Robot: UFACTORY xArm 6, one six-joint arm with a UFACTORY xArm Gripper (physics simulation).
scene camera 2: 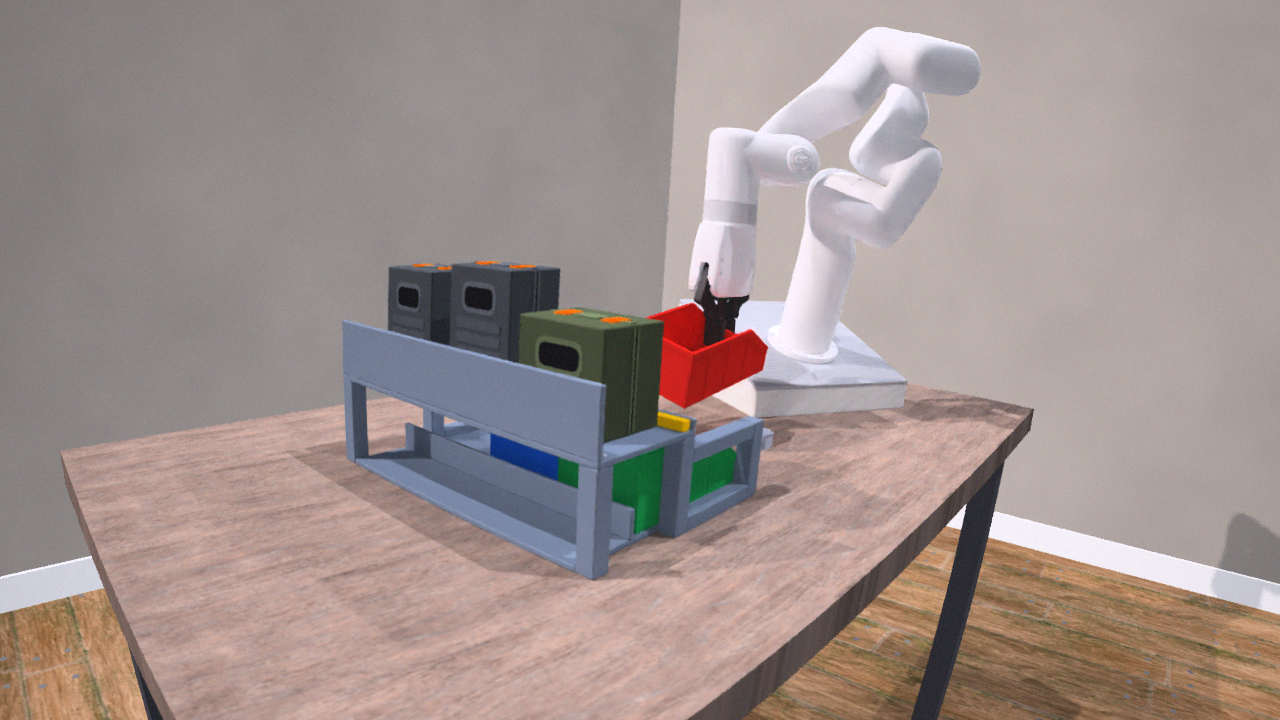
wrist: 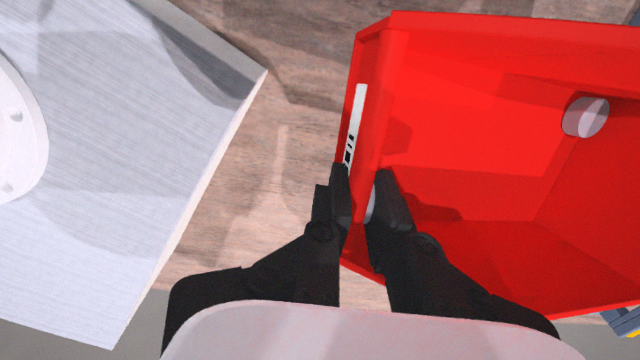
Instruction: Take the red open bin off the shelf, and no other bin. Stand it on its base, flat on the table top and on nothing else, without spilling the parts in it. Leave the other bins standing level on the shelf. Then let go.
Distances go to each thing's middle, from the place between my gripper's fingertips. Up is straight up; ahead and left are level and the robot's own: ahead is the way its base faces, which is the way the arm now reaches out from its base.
Scene:
The red open bin (scene camera 2: 690,371) is 7 cm ahead of my hand, 2 cm to the left of it and 1 cm above it. Round my hand: blue bin (scene camera 2: 526,457) (30 cm ahead, 7 cm below, 1 cm to the left); then green bin (scene camera 2: 637,482) (31 cm ahead, 11 cm to the left, 7 cm below).

